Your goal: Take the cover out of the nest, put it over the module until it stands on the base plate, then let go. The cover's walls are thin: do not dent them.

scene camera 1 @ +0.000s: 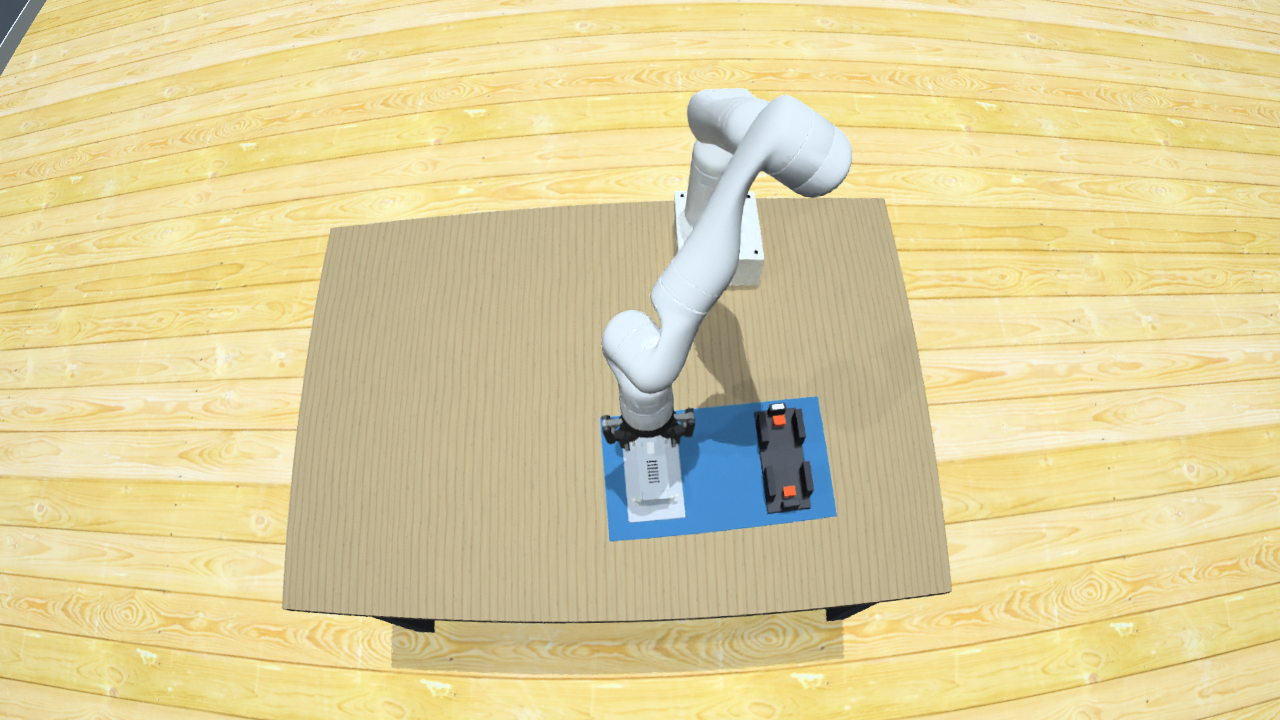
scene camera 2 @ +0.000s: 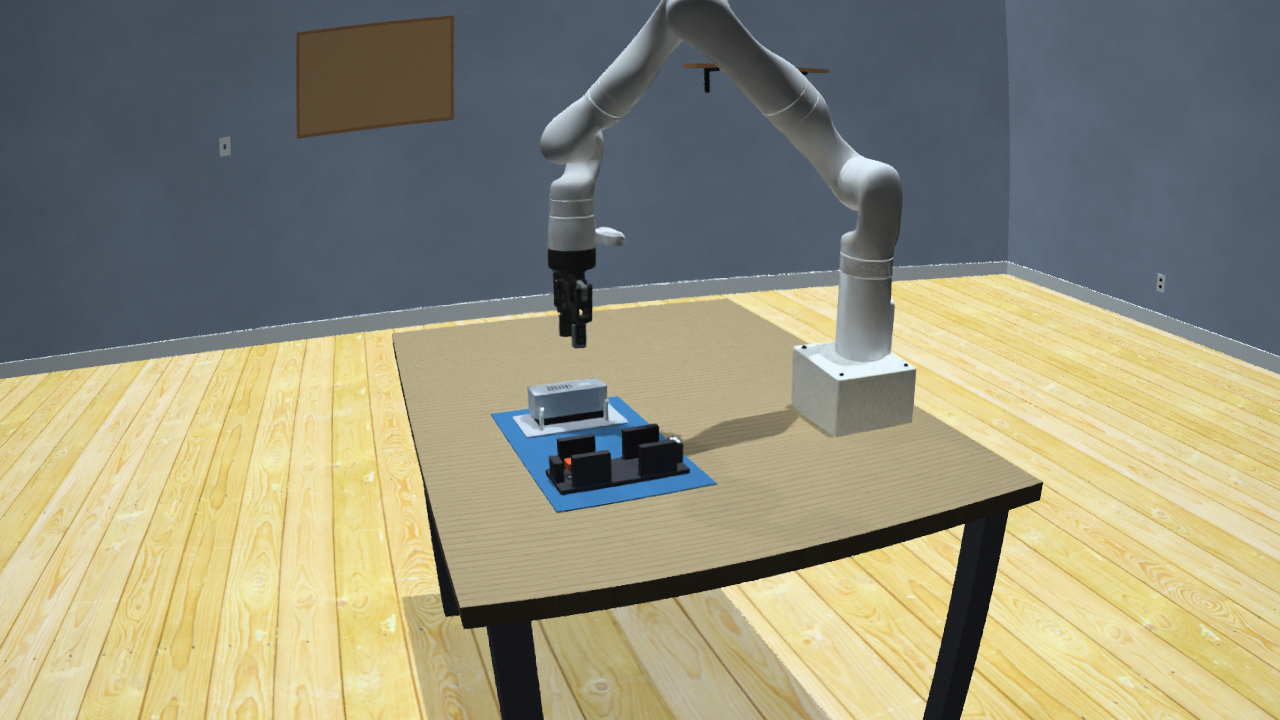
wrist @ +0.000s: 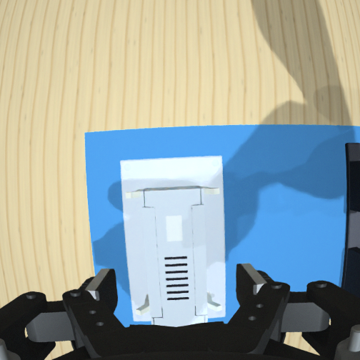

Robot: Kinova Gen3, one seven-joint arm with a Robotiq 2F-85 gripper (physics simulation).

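The light grey cover sits upright over the white base plate, between the plate's small posts. The module is mostly hidden beneath it. A dark band shows under the cover's lower edge in scene camera 2; I cannot tell whether the walls touch the plate. The black nest with orange pads holds no cover. My gripper is open and empty, well above the cover, one finger out to each side in the wrist view.
The base plate and the nest share a blue mat on the wooden table. The nest's upright black walls stand beside the plate, across a strip of mat. The arm's base block stands at the table's edge.
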